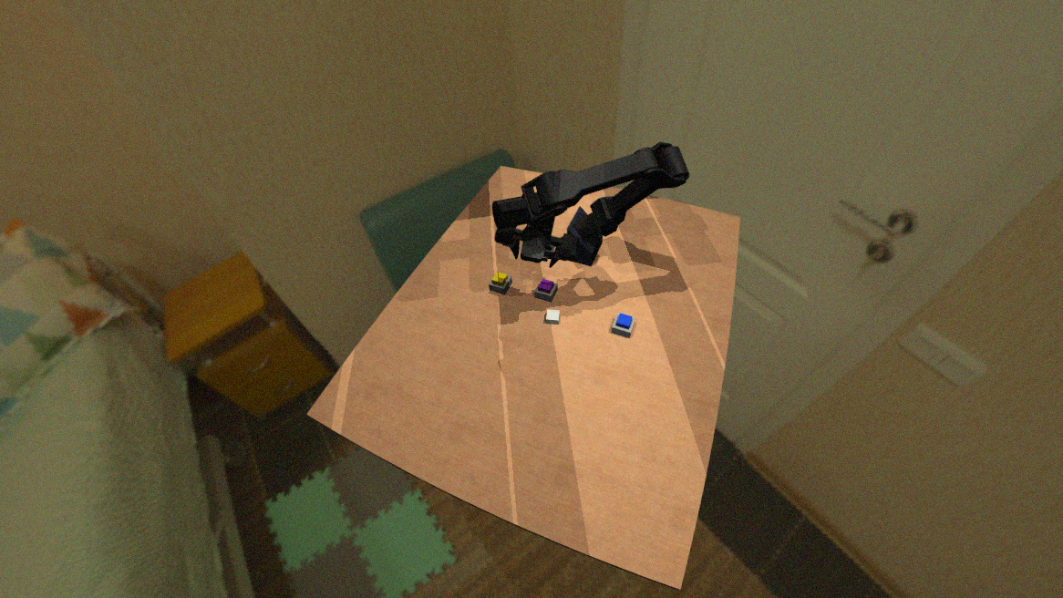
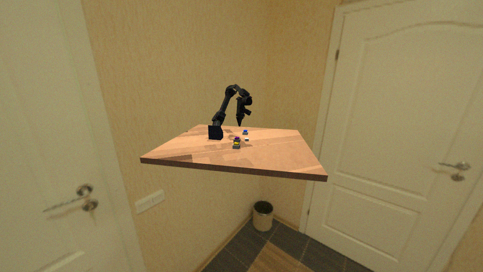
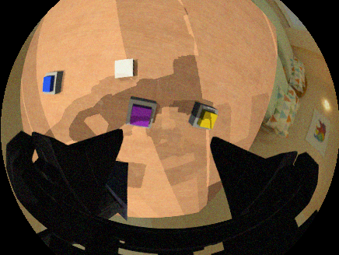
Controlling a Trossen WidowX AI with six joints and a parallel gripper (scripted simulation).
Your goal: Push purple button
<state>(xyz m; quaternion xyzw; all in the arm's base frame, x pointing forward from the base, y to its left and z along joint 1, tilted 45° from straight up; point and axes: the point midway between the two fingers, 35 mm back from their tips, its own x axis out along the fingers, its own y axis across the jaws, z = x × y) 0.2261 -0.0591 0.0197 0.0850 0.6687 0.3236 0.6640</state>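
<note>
Right now the purple button is 10 cm below my gripper tip, 2 cm to the left of it and 2 cm behind it. The rest, counted from my gripper tip: blue button: 24 cm to the left, 10 cm below, 1 cm behind; small white block: 13 cm below, 7 cm to the left, 4 cm ahead; yellow button: 11 cm to the right, 10 cm below, 1 cm ahead.
</note>
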